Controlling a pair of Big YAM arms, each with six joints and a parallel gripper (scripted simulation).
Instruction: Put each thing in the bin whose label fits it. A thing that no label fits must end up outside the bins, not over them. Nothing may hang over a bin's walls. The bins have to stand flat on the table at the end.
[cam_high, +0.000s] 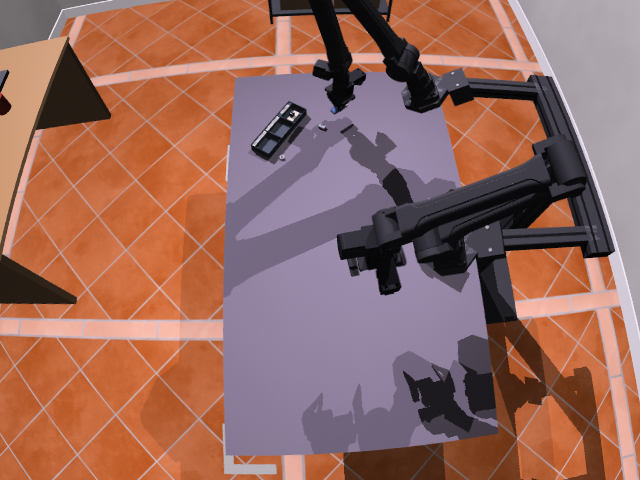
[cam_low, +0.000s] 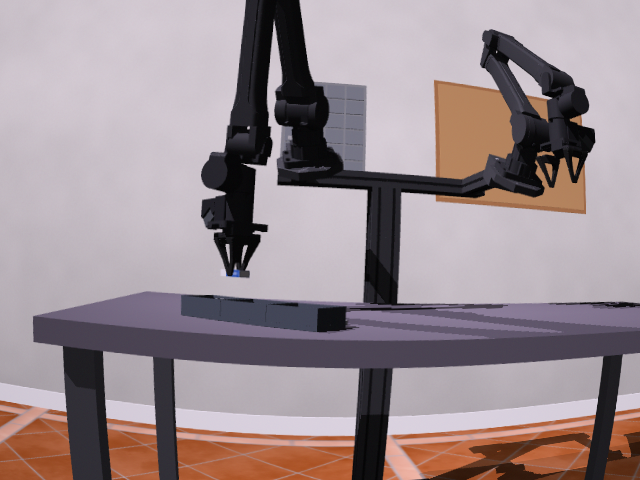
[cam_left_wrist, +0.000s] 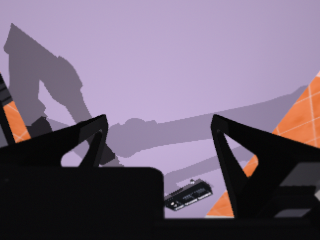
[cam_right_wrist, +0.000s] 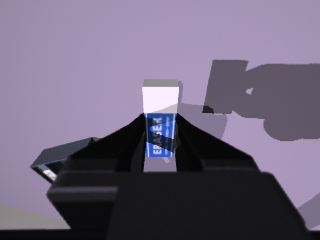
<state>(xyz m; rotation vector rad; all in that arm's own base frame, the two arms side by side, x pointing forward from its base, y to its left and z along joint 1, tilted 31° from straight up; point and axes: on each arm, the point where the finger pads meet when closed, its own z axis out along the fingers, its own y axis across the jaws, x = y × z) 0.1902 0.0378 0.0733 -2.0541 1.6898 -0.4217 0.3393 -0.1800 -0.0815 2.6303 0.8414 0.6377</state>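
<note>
Right now my right hand is 23 cm short of the bin row, 6 cm to the right of it and 6 cm above it. Also, from my right hand: white card (18 cm ahead, 1 cm to the right, 6 cm below).
</note>
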